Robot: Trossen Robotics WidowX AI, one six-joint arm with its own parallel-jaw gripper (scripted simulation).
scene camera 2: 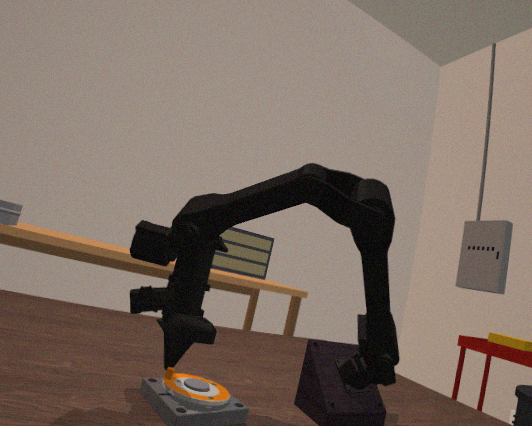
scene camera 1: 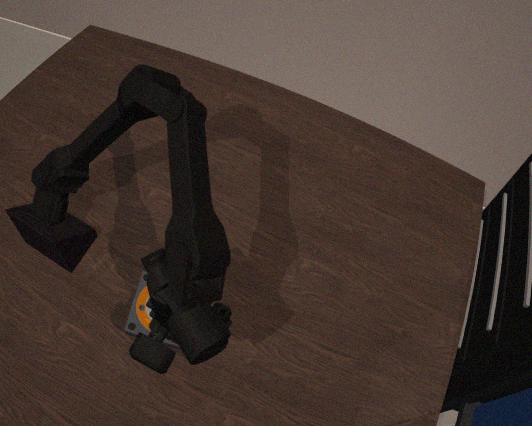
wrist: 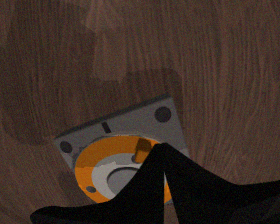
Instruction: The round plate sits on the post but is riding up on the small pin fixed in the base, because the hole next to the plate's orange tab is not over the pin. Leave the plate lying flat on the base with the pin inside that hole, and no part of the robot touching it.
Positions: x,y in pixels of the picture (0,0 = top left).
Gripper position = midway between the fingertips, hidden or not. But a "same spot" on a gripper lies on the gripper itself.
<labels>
gripper: scene camera 2; scene camera 1 177,330; wrist
same spot on gripper: (wrist: pixel 192 187) = (scene camera 2: pixel 165 336)
</labels>
